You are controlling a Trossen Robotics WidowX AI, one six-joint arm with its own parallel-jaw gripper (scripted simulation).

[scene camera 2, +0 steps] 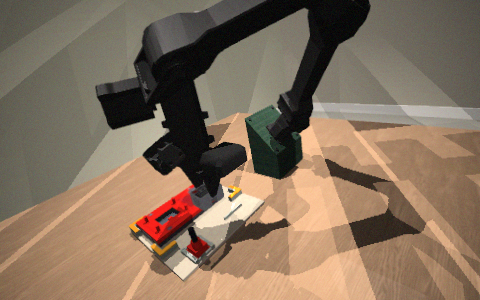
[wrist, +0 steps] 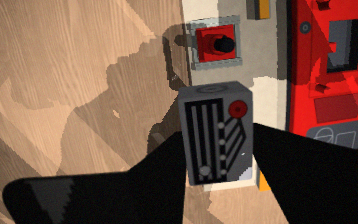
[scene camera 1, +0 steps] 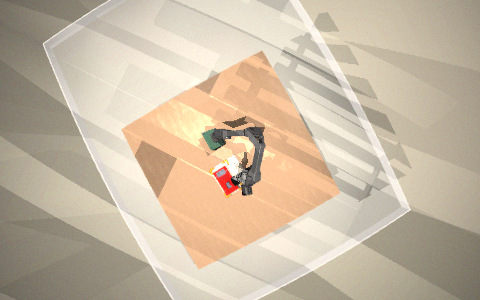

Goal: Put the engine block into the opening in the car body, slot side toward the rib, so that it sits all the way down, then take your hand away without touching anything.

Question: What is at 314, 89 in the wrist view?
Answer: A red car body.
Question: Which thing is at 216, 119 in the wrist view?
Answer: A grey engine block.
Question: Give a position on a red car body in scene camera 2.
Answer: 172, 217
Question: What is the gripper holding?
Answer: A grey engine block.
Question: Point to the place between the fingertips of the gripper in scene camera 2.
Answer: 207, 193
